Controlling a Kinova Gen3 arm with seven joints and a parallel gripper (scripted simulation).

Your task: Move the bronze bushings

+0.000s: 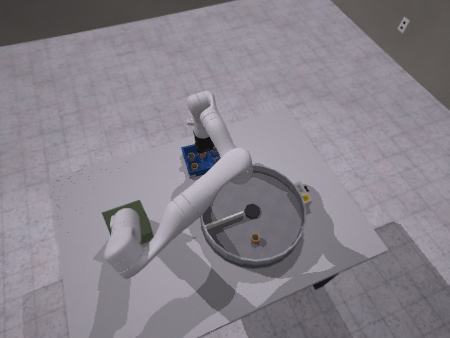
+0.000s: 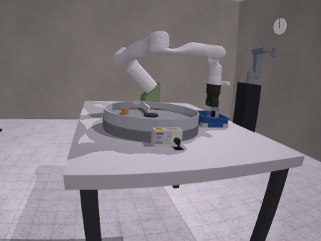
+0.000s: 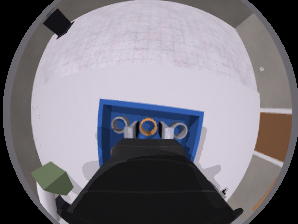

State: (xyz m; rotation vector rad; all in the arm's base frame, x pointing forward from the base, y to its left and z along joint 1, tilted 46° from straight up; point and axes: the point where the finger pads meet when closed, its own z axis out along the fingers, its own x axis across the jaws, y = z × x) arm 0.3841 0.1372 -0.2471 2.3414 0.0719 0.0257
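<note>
Now: the crate 3 cm to the right of my hand and 2 cm below it. Also, from my hand: turntable 37 cm to the right, 11 cm ahead; then turntable disc 37 cm to the right, 9 cm ahead, 1 cm above.
</note>
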